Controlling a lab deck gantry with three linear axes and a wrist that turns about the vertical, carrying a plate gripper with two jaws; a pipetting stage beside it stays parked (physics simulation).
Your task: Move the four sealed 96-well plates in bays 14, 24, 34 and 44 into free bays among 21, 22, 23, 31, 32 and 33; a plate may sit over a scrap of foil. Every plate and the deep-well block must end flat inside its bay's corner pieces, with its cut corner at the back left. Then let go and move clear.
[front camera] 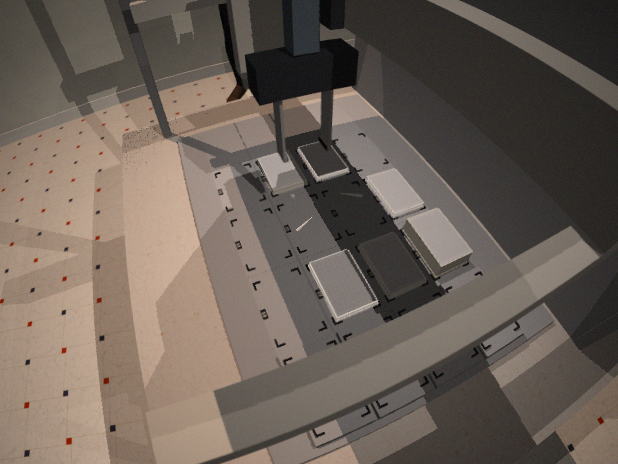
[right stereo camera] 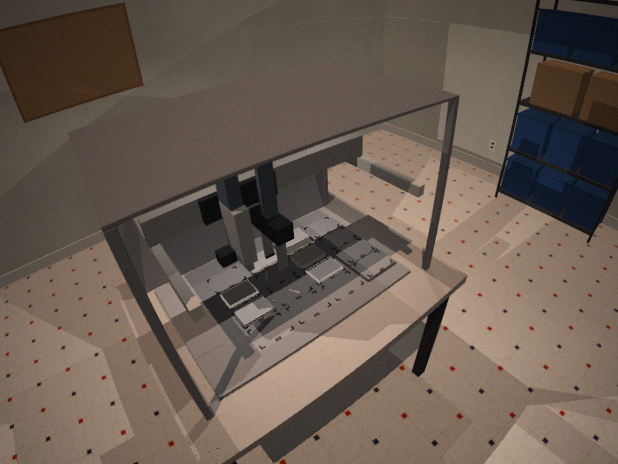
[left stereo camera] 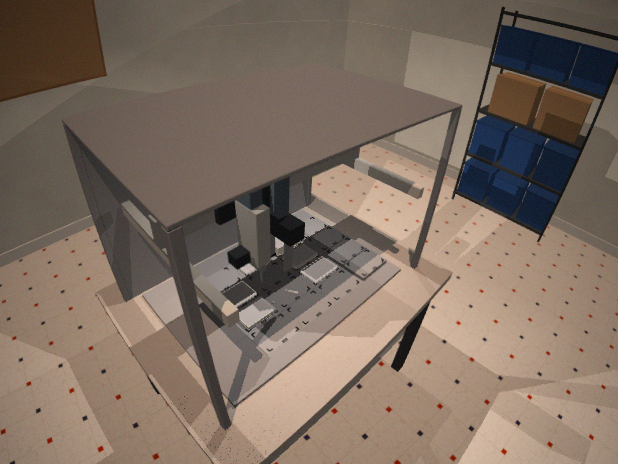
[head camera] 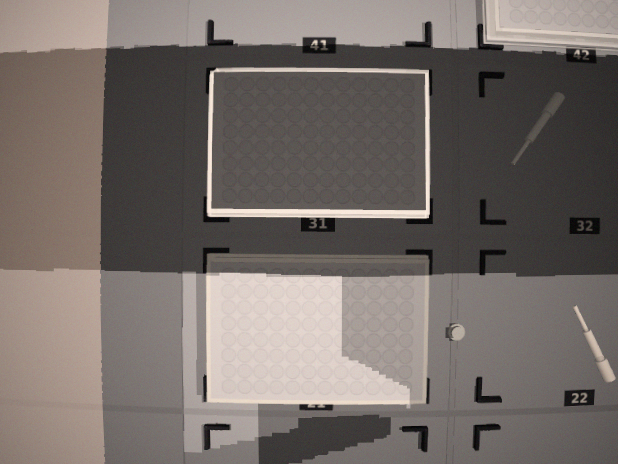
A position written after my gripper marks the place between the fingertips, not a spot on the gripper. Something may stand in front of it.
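Observation:
My gripper [front camera: 304, 150], plus a deep-well block [front camera: 442, 249]. A pipette tip [head camera: 556, 100]. Deep-well block out of frame in the head camera view. My gripper [right stereo camera: 276, 262]. Gripper again [left stereo camera: 279, 262].

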